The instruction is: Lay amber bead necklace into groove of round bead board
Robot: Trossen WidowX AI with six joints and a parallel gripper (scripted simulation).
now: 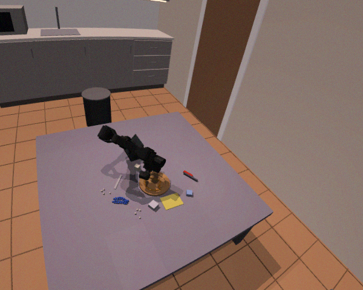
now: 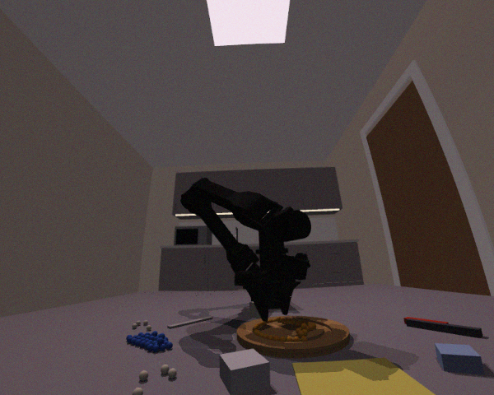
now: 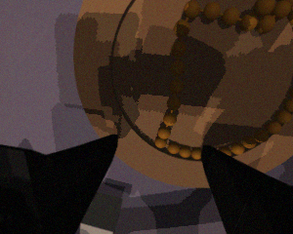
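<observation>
Now: gripper tip 60 mm short of the round wooden bead board, 20 mm to the right of it and 10 mm above it. Round my gripper tip: grey block 210 mm ahead, 80 mm to the right, 10 mm below; then yellow pad 230 mm ahead, 40 mm to the left, 20 mm below; then thin rod 60 mm behind, 190 mm to the right, 20 mm below.
</observation>
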